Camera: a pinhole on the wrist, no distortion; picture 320 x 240 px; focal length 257.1 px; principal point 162.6 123.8 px. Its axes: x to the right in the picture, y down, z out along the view. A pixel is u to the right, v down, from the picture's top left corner.
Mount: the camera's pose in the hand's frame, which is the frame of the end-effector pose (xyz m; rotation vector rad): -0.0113 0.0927 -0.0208 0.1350 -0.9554 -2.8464
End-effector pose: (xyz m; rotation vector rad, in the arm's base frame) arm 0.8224 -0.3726 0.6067 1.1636 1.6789 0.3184
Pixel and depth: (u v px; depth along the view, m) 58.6 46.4 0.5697
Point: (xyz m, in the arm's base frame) 1.4306 -0.0757 0.7929
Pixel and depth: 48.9 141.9 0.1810
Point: 1.0442 -0.2763 0.6583
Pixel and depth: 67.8 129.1 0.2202
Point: 1.0825 -0.2734 0.6698
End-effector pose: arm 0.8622 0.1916 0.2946 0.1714 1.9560 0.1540
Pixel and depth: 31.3 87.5 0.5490
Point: 1.1681 0.7517 0.0789
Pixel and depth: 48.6 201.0 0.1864
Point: 1.0031 0.3749 0.2173
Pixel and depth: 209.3 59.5 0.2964
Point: 1.0740 0.4877 0.3902
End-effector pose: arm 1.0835 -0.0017 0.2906 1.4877 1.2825 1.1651
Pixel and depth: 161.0 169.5 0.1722
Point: 1.2508 -0.0558 0.4220
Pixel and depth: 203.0 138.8 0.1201
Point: 1.1916 -0.0679 0.4178
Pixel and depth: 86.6 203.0 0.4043
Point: 1.5134 0.0244 0.4584
